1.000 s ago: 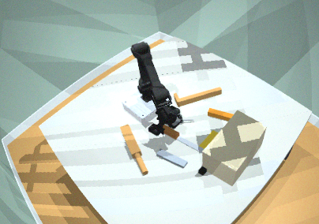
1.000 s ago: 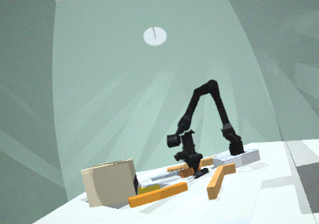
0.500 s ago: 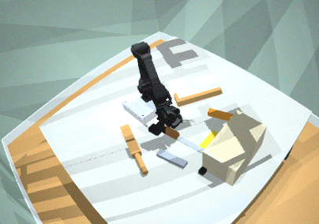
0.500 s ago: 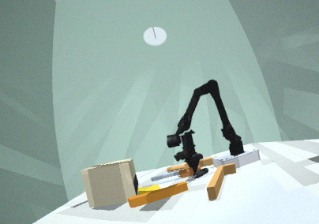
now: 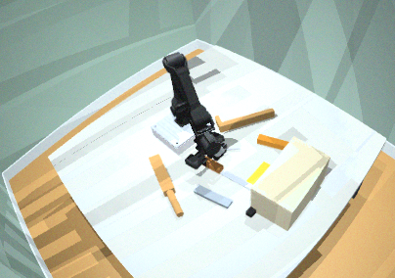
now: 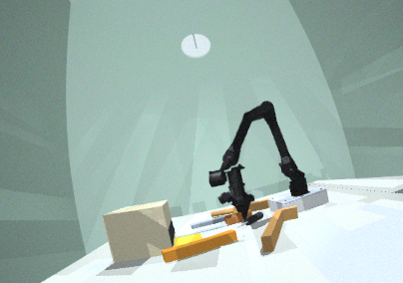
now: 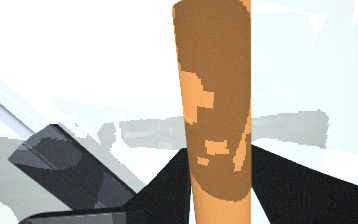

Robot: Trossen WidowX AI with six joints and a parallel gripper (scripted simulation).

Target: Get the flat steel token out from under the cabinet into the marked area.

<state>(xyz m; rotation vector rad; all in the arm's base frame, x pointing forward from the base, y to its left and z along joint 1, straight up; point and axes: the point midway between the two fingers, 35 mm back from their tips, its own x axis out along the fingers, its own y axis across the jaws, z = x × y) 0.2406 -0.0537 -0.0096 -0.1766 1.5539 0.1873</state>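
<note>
Now: gripper tip 15 cm short of the grey flat bar and 9 cm to the left of it. The rest, counted from my gripper tip: orange paddle (20 cm to the right, 1 cm above); then orange bar (29 cm to the left, 15 cm ahead, 1 cm above).
</note>
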